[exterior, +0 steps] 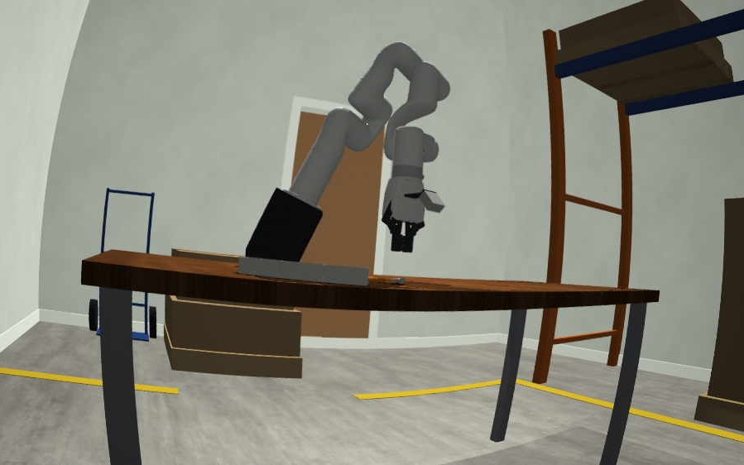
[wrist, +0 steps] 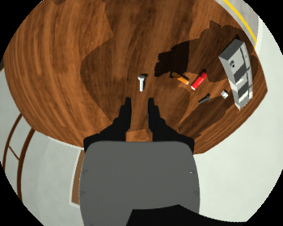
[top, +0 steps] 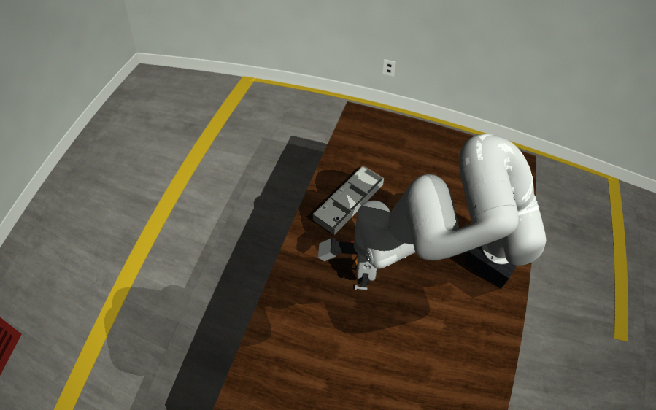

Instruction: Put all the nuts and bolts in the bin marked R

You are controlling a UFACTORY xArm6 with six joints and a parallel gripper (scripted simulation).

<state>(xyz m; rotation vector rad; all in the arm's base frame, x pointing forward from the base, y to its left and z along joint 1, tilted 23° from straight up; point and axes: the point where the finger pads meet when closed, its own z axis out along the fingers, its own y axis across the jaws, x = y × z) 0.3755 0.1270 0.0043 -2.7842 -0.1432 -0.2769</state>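
My gripper is now 9 cm above the silver bolt and 1 cm short of it. Round my hand: dark bolt 19 cm to the right, 9 cm below; red cylinder 13 cm to the right, 9 cm below, 4 cm ahead; orange stick 9 cm to the right, 9 cm below, 3 cm ahead.
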